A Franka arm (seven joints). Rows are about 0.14 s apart.
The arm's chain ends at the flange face. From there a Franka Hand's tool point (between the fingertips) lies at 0.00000 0.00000 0.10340 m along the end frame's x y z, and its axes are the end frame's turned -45 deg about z.
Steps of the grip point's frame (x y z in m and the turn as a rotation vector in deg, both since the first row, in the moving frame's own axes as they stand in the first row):
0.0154 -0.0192 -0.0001 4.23 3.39 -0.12
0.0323 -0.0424 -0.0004 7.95 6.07 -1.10
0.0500 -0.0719 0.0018 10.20 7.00 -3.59
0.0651 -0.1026 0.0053 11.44 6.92 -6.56
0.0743 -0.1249 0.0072 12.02 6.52 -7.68
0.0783 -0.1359 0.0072 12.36 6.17 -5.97
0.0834 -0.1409 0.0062 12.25 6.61 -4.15
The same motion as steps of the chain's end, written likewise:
-0.0016 -0.0148 0.0004 5.39 -0.59 -0.12
-0.0046 -0.0350 0.0012 9.91 -1.33 -1.10
-0.0108 -0.0646 0.0042 12.16 -2.26 -3.59
-0.0195 -0.0957 0.0081 12.98 -3.20 -6.56
-0.0273 -0.1180 0.0101 13.11 -3.89 -7.68
-0.0317 -0.1285 0.0102 13.10 -4.38 -5.97
-0.0327 -0.1351 0.0092 13.34 -3.99 -4.15

